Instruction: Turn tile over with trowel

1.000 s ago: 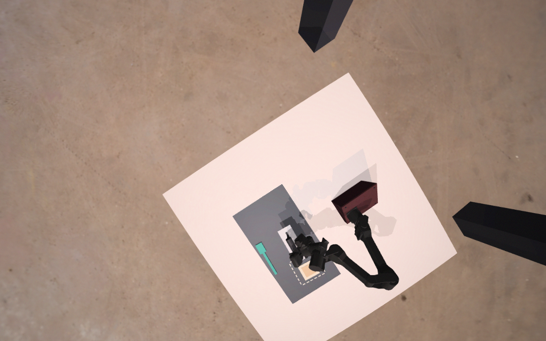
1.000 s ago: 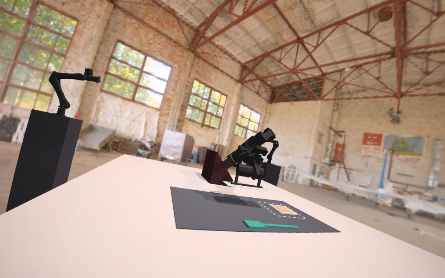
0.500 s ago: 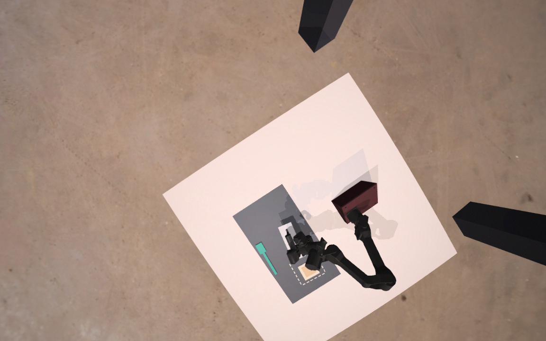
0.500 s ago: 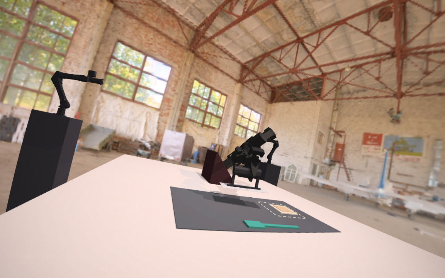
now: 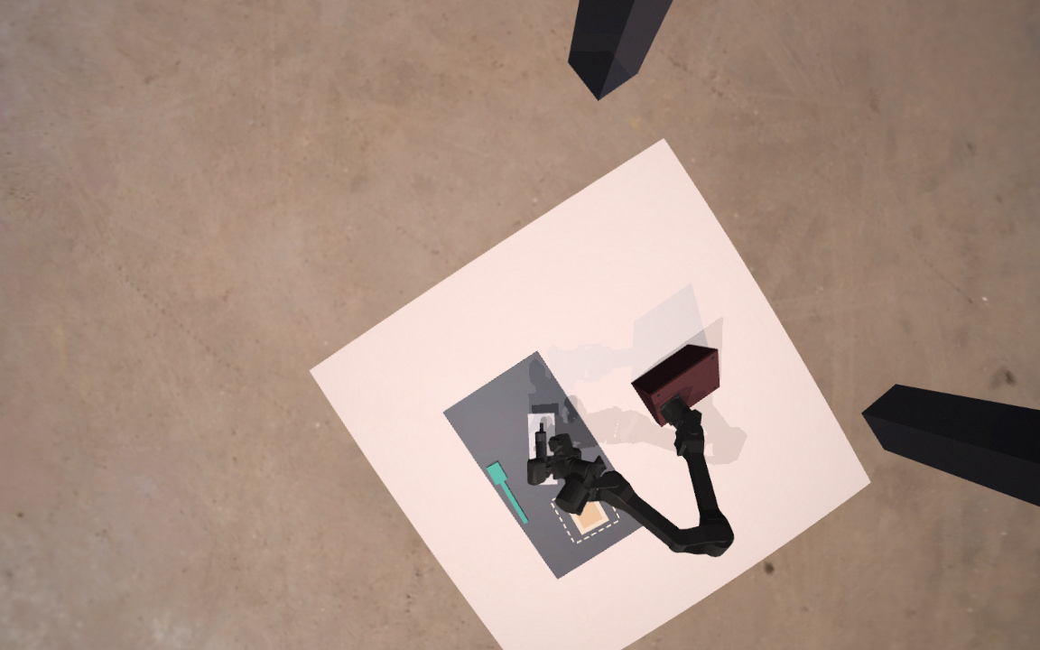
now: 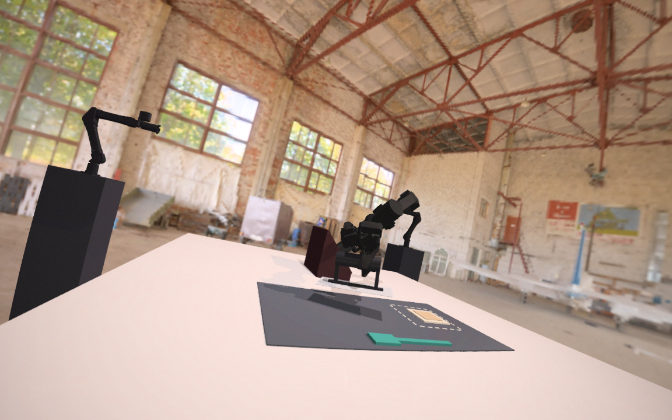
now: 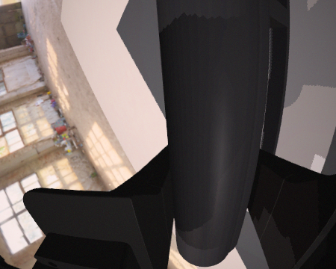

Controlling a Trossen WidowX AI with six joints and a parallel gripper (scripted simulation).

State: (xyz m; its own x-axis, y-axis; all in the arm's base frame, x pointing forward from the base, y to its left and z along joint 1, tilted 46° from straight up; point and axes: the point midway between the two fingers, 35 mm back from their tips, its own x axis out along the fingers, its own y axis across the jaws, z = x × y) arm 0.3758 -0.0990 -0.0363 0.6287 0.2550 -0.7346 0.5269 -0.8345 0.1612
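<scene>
My gripper tip is 2 cm past the trowel, 2 cm to the right of it and 1 cm above it. Also, from my gripper tip: cream tile (1 cm behind, 27 cm to the left, 11 cm below); teal flat piece (14 cm ahead, 5 cm to the left, 11 cm below); grey mat (8 cm to the left, 13 cm below).
</scene>
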